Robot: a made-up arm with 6 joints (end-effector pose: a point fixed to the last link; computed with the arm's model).
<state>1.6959 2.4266 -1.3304 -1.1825 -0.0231 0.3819</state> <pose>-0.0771 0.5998 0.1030 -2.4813 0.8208 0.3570</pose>
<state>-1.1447 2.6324 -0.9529 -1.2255 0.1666 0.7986</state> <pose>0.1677 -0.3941 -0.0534 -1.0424 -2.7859 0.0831</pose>
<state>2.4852 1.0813 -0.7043 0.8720 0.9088 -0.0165</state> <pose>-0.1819 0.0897 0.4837 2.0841 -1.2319 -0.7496</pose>
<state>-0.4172 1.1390 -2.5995 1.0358 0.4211 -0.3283</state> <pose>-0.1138 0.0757 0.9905 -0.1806 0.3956 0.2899</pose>
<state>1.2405 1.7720 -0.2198 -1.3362 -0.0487 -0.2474</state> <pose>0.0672 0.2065 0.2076 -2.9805 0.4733 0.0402</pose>
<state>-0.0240 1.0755 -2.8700 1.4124 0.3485 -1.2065</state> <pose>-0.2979 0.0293 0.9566 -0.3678 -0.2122 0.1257</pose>
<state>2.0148 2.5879 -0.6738 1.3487 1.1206 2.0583</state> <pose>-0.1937 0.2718 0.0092 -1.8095 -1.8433 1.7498</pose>
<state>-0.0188 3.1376 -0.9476 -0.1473 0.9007 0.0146</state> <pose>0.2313 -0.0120 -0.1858 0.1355 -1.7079 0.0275</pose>
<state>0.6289 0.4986 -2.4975 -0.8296 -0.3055 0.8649</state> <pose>-0.4821 -0.3323 0.7605 -0.0022 -0.7639 0.5736</pose>
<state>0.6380 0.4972 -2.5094 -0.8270 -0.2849 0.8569</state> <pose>-0.4817 -0.3399 0.7577 0.0187 -0.7595 0.5802</pose>
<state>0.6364 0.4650 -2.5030 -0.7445 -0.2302 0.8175</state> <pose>-0.4927 -0.3512 0.7415 0.0547 -0.7498 0.6328</pose>
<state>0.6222 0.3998 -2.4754 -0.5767 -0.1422 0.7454</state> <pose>-0.5150 -0.3629 0.7107 0.0881 -0.7268 0.7332</pose>
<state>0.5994 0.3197 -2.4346 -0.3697 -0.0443 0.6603</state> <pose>-0.5414 -0.3685 0.6730 0.0910 -0.6885 0.8502</pose>
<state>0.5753 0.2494 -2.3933 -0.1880 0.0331 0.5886</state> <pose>-0.5639 -0.3661 0.6401 0.0631 -0.6498 0.9446</pose>
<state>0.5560 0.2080 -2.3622 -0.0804 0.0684 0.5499</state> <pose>-0.5774 -0.3592 0.6216 0.0327 -0.6282 0.9950</pose>
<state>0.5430 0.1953 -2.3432 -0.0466 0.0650 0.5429</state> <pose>-0.5822 -0.3516 0.6179 0.0177 -0.6263 1.0078</pose>
